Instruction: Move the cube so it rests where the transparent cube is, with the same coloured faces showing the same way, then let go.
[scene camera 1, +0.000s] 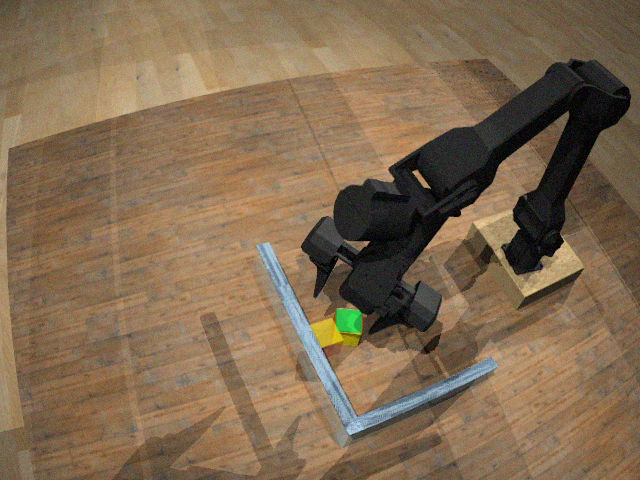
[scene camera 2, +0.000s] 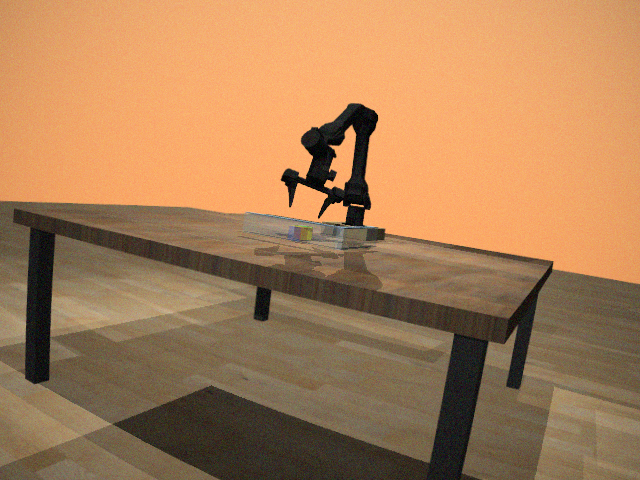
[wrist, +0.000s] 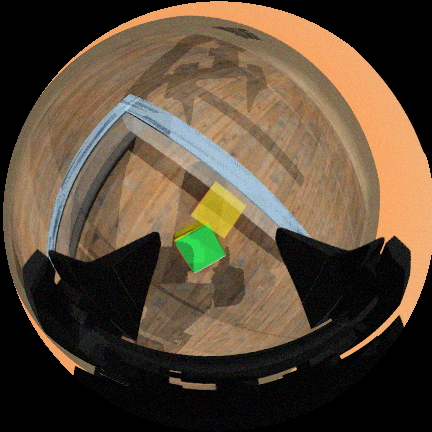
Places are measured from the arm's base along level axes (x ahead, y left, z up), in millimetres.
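Pixels of known places: gripper, fingertip midpoint: (scene camera 1: 342, 314) (scene camera 2: 304, 212) (wrist: 218, 236); arm's base, origin of the base link: (scene camera 1: 522, 257) (scene camera 2: 354, 225).
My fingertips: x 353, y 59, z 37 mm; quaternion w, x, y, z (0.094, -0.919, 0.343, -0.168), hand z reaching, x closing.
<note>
For each thing: its top centre in the pictures, then the offset to it from my fingertips. Level surfaces: height alone.
- solid cube, middle of its top: (wrist: 200, 248) (scene camera 1: 349, 320) dy -10, dx -18, dz -39 mm
- transparent cube, middle of its top: (wrist: 219, 209) (scene camera 1: 324, 333) dy +3, dx +21, dz -39 mm
- table, its level: dz -79 mm
The solid cube (scene camera 1: 348, 321) (scene camera 2: 307, 234) (wrist: 201, 248) lies on the table with its green face up. A yellow side shows in scene camera 1, and slivers of yellow and red sides show in the wrist view. The transparent cube (scene camera 1: 325, 333) (scene camera 2: 293, 233) (wrist: 219, 209) has a yellow face up and a reddish side. It is right beside the solid cube, between it and the long wall; I cannot tell whether they touch or slightly overlap. My gripper (scene camera 1: 343, 314) (scene camera 2: 305, 211) (wrist: 218, 236) is open and empty, pointing down above the cubes.
A low see-through wall with a pale blue top edge (scene camera 1: 283, 289) (wrist: 220, 156) runs close beside the transparent cube. It meets a shorter wall (scene camera 1: 426, 395) (wrist: 75, 167) at a corner. The arm stands on a wooden block (scene camera 1: 550, 281) on the table (scene camera 1: 155, 217) (scene camera 2: 413, 279).
</note>
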